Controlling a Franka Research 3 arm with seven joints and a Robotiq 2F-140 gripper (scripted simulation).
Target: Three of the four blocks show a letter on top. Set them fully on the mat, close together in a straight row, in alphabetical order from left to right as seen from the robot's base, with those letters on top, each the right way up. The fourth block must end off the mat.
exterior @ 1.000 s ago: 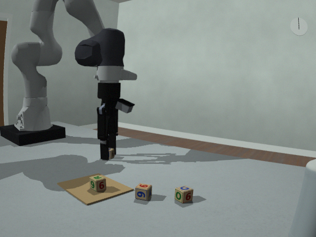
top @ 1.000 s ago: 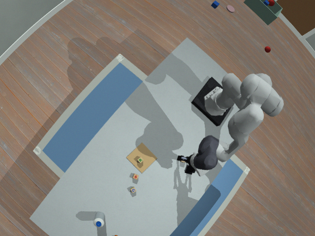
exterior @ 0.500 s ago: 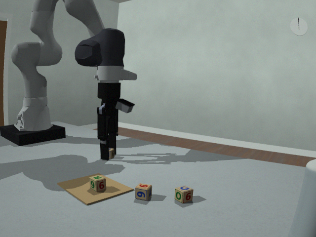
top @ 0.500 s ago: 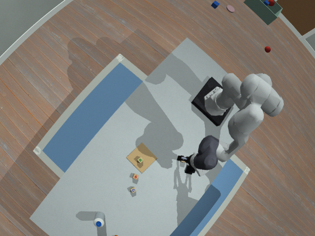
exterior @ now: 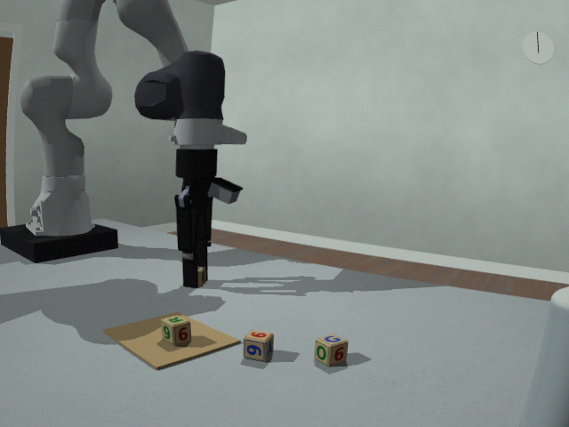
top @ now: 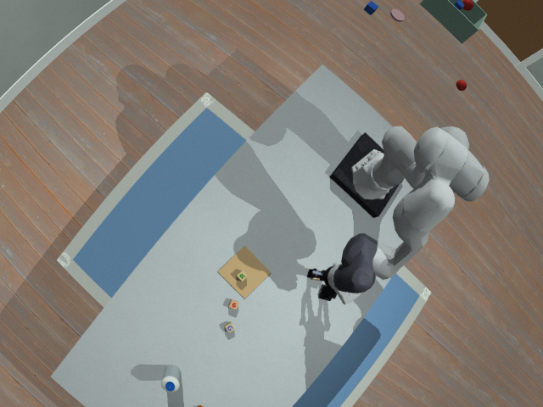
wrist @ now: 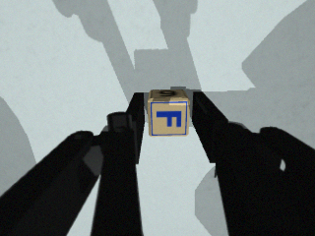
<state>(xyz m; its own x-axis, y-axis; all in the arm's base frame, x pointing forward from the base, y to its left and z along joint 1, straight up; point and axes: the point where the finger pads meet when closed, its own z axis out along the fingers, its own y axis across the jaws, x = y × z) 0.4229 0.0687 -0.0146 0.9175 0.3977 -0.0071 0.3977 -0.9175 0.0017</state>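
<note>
Right now the block is 20 mm below my hand. Also, from my hand: tan mat 160 mm ahead, 210 mm to the right, 30 mm below.
</note>
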